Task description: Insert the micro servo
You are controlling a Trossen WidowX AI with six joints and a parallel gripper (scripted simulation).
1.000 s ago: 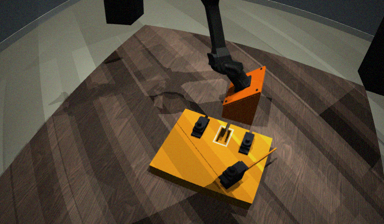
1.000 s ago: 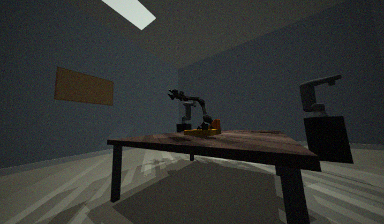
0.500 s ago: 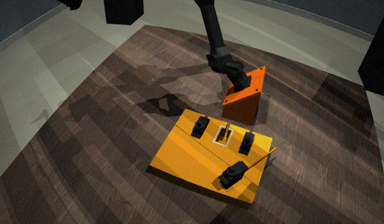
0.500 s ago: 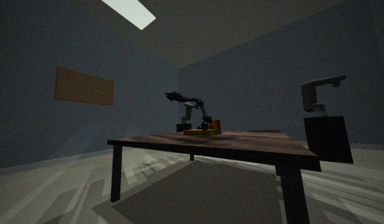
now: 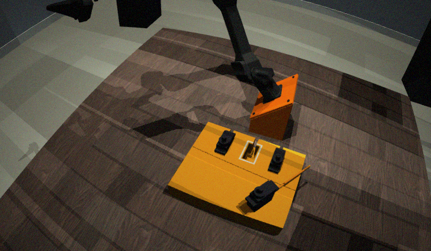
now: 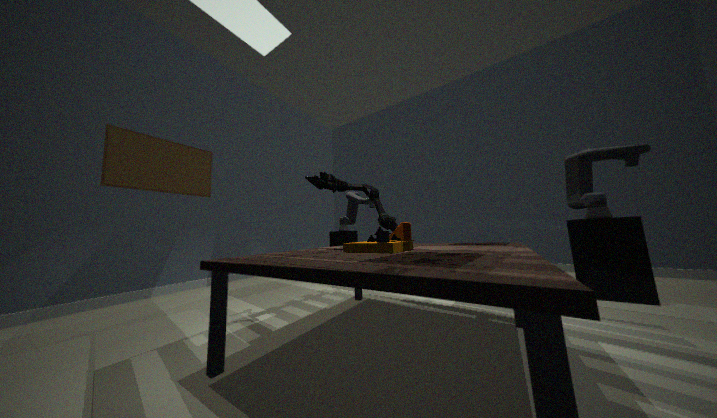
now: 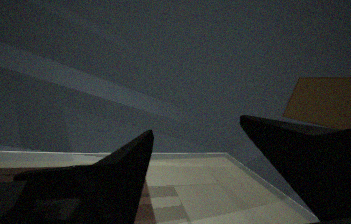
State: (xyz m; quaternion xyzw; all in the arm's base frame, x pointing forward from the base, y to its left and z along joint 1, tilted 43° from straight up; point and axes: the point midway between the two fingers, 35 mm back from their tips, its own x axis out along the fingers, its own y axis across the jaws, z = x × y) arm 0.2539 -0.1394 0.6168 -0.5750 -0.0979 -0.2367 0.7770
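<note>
The yellow deck lies 4 cm ahead of my gripper tip, 50 cm to the left of it and 46 cm below it.
</note>
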